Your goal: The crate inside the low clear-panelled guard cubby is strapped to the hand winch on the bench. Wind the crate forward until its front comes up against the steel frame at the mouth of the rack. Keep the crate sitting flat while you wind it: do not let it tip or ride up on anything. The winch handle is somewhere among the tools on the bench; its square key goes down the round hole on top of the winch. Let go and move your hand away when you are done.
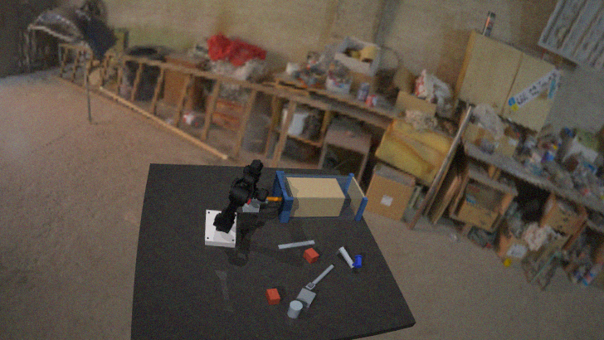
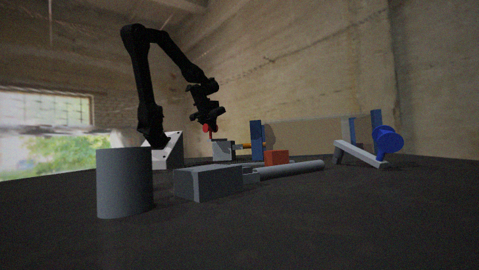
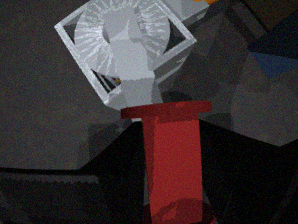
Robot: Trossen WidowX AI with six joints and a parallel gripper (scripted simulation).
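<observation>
Now: gripper tip 70 mm to the right of the grey winch and 100 mm above it. From my gripper tip the other things lie so: red knob 10 mm behind, 20 mm to the right; grey bar 260 mm ahead, 190 mm to the right, 130 mm below; clear-panelled cubby 410 mm ahead, 140 mm to the left, 20 mm below.
</observation>
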